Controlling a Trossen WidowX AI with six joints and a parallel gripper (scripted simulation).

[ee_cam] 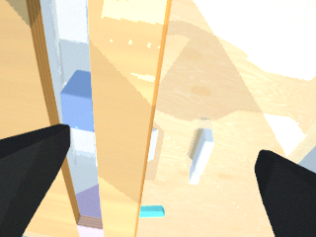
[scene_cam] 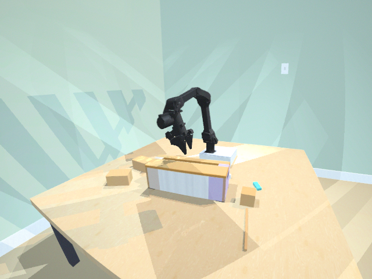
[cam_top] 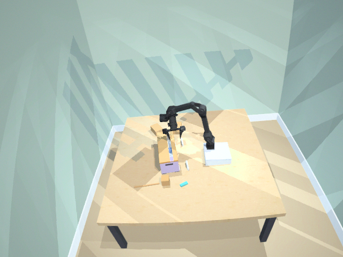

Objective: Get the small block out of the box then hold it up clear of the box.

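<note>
The clear-fronted box is 40 mm ahead of my gripper tip, 30 mm to the left of it and 100 mm below it. The rest, counted from my gripper tip: cyan piece: 80 mm behind, 340 mm to the left, 150 mm below; then tan cube: 60 mm ahead, 330 mm to the left, 130 mm below; then blue block: 50 mm ahead, 50 mm to the left, 70 mm below.
</note>
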